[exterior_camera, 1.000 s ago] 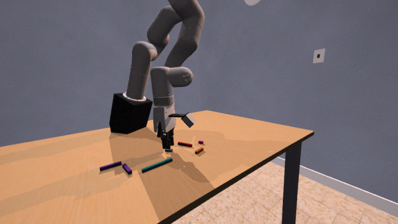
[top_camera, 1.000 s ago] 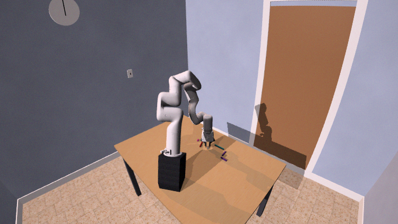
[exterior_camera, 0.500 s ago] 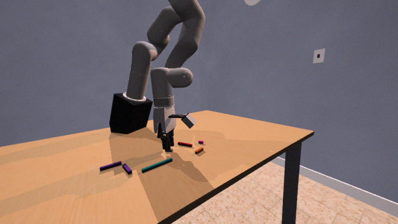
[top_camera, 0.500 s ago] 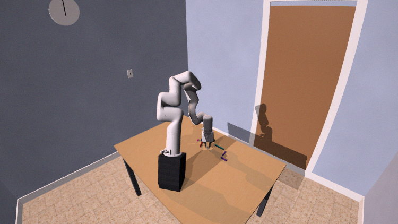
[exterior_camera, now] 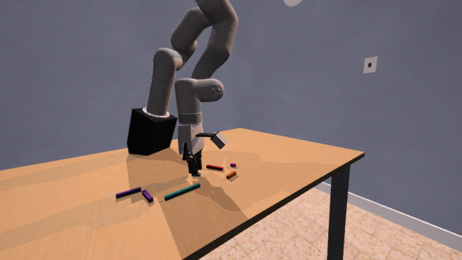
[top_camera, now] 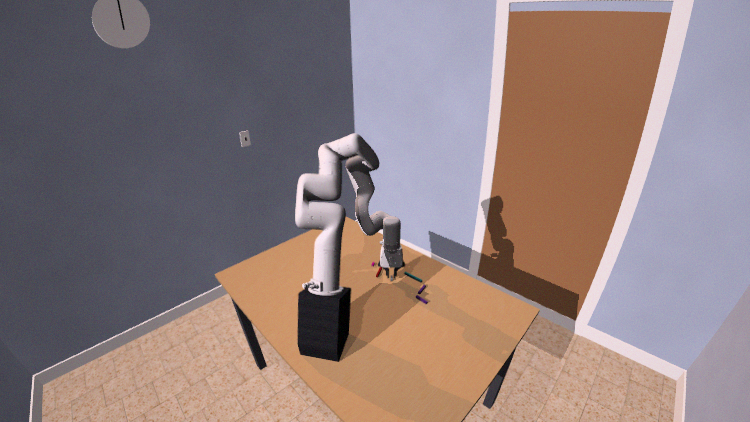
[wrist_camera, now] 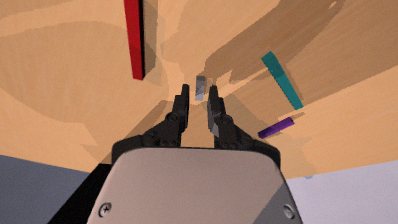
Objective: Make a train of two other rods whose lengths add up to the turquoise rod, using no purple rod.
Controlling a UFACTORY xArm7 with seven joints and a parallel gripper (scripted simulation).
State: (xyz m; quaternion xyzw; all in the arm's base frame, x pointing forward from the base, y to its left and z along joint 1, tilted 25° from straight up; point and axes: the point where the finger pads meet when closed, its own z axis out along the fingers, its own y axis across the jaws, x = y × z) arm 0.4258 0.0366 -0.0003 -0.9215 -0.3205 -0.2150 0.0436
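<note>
My gripper is now 30 mm above the grey rod. The rest, counted from my hand: orange rod: 80 mm ahead, 90 mm to the left, 30 mm below; then turquoise rod: 80 mm ahead, 70 mm to the right, 30 mm below; then red rod: 80 mm to the left, 30 mm below.
</note>
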